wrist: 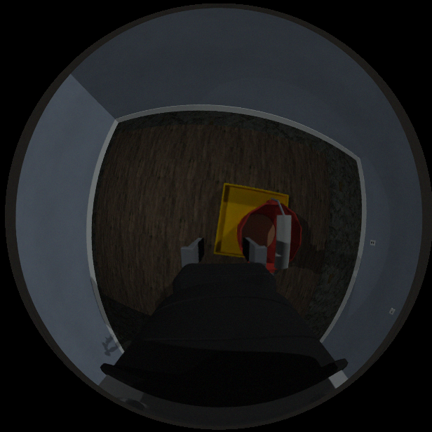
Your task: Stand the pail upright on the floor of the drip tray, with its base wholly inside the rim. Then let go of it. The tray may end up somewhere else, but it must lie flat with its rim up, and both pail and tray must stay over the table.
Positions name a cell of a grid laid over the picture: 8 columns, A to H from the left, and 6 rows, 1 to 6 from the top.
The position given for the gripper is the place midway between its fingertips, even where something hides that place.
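Gripper (E4). Yellow drip tray (E3), handle grip (F4), both visible.
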